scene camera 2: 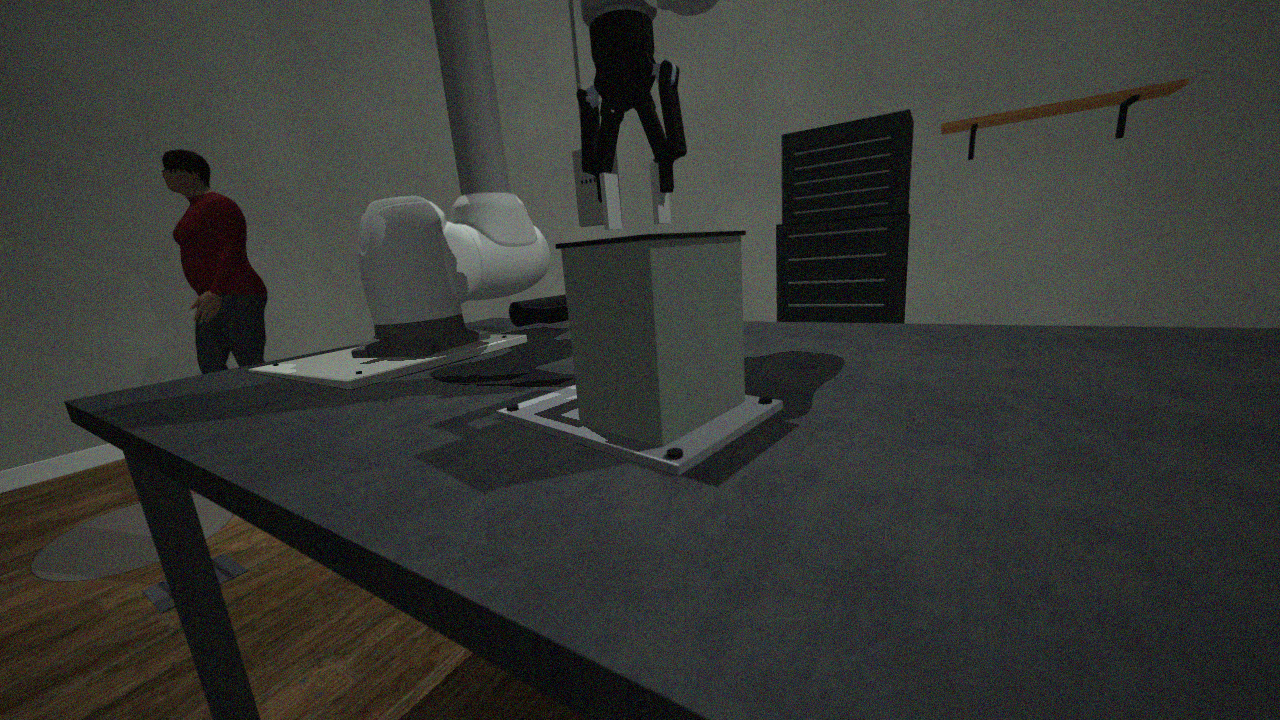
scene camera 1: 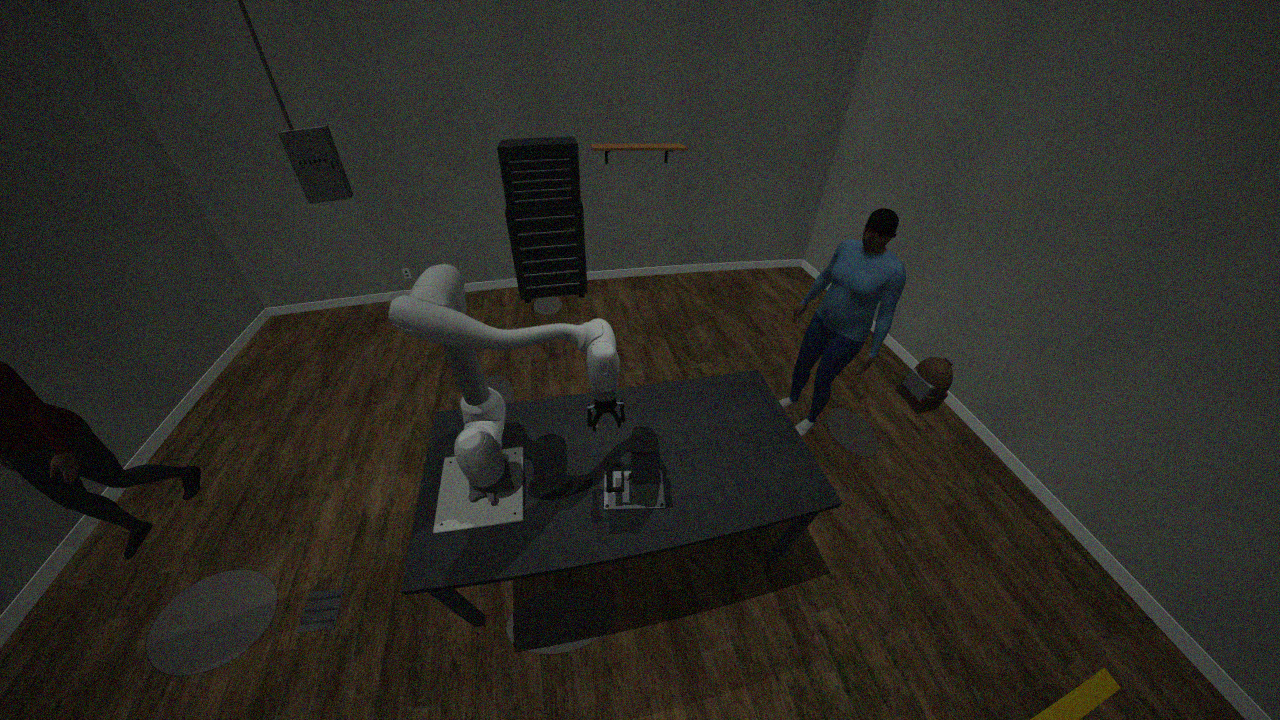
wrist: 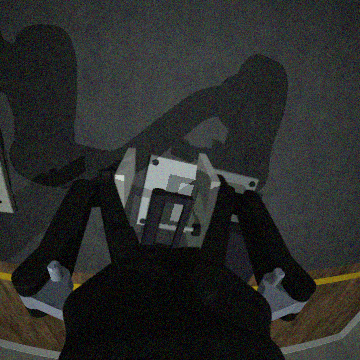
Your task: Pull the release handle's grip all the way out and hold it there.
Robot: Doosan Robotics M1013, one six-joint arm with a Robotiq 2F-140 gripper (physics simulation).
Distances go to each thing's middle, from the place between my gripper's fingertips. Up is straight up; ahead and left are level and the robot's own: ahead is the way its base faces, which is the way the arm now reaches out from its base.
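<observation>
My gripper: 19 cm above the base plate (scene camera 2: 556,413), 5 cm short of it, 17 cm to the left of it.
</observation>
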